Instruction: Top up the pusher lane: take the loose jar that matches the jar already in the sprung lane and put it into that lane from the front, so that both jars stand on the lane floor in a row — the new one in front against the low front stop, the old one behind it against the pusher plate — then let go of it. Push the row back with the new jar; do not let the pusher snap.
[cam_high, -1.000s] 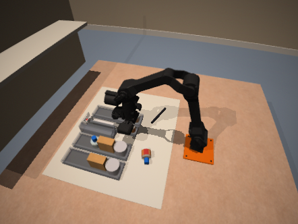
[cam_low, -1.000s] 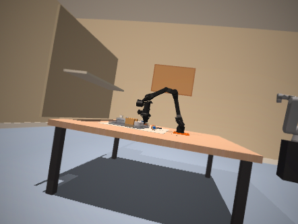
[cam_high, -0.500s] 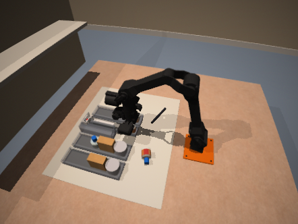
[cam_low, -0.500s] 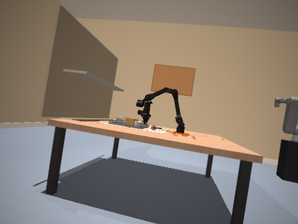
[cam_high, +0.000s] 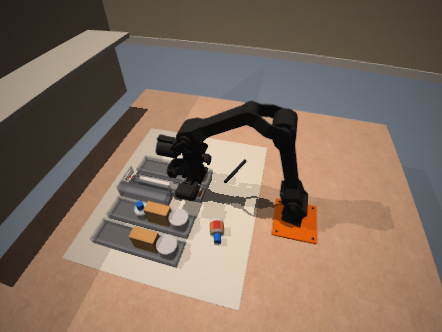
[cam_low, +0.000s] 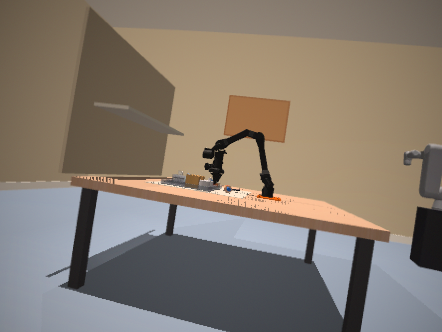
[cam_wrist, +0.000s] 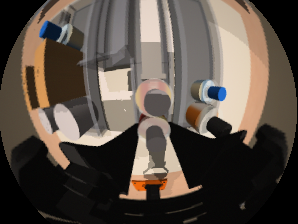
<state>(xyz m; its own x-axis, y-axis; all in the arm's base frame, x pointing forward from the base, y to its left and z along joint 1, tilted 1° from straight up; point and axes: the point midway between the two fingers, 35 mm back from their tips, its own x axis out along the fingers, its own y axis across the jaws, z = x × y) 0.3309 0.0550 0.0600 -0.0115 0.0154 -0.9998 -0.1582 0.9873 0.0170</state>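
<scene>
The pusher plate is 140 mm ahead of my gripper tip, 50 mm to the left of it and 20 mm above it. From my gripper tip the other things lie so: thin black stick: 80 mm behind, 160 mm to the right, 20 mm below; then sprung lane: 140 mm ahead, 50 mm to the left, 10 mm below.
</scene>
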